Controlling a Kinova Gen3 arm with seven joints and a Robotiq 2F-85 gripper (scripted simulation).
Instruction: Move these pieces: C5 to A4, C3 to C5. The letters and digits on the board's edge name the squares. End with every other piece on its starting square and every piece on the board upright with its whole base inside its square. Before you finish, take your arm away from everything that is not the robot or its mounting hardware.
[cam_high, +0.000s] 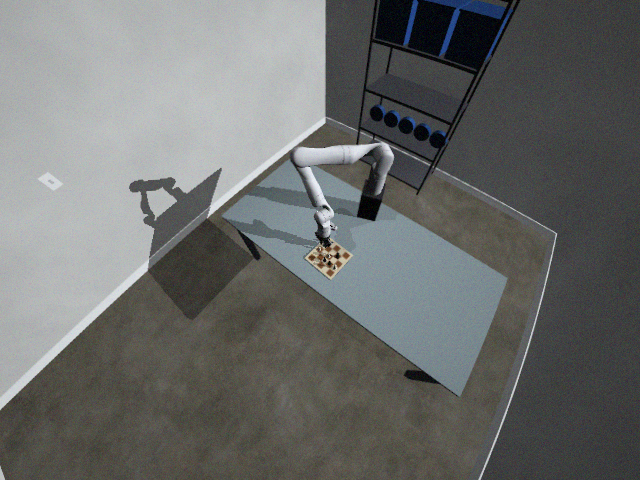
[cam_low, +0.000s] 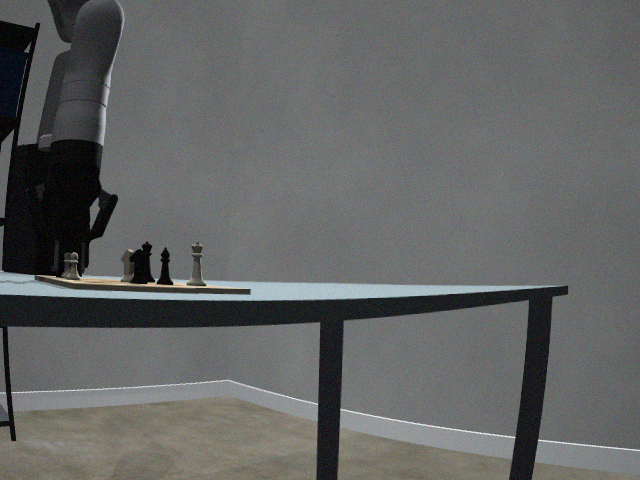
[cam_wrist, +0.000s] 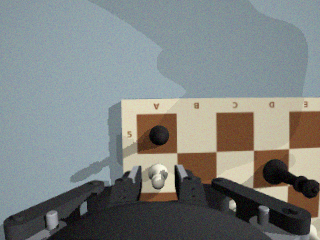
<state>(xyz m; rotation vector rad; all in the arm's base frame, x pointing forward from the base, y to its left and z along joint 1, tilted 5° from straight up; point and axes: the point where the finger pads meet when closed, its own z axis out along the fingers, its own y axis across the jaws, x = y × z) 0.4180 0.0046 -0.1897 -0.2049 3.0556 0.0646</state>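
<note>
My gripper is now 4 cm past the black pawn and 1 cm above it. Also, from my hand: black bishop: 12 cm to the left, 6 cm ahead; chessboard: 8 cm to the left, 3 cm below, 3 cm ahead.
</note>
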